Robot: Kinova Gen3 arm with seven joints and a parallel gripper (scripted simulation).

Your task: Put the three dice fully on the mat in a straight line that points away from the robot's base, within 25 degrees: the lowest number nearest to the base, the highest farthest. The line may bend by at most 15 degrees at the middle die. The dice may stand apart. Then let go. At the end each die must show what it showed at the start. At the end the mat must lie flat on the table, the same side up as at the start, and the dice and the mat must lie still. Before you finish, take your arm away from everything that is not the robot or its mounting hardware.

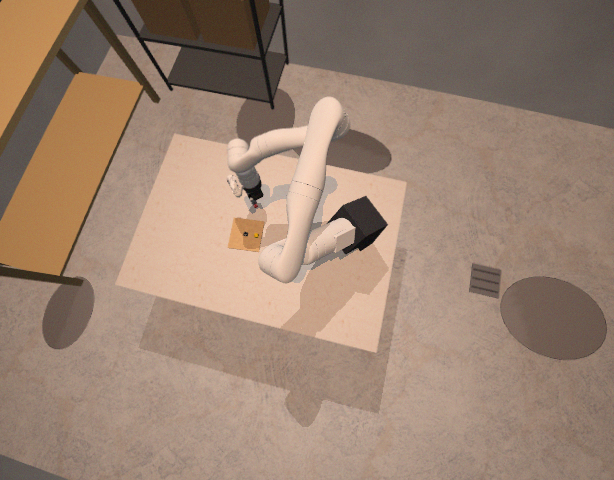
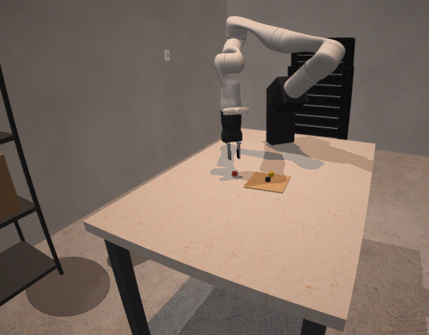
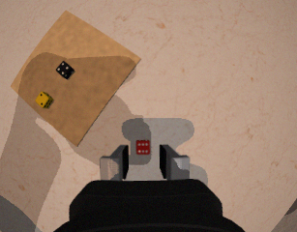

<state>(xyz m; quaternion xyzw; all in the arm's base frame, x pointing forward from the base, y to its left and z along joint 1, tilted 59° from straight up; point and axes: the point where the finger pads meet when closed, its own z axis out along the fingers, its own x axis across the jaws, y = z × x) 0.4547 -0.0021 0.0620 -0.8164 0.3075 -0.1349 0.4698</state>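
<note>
My gripper is now 80 mm above the red die. Also, from my hand: tan mat 50 mm behind, 130 mm to the left, 90 mm below; black die 50 mm behind, 130 mm to the left, 80 mm below; yellow die 90 mm behind, 110 mm to the left, 80 mm below.
</note>
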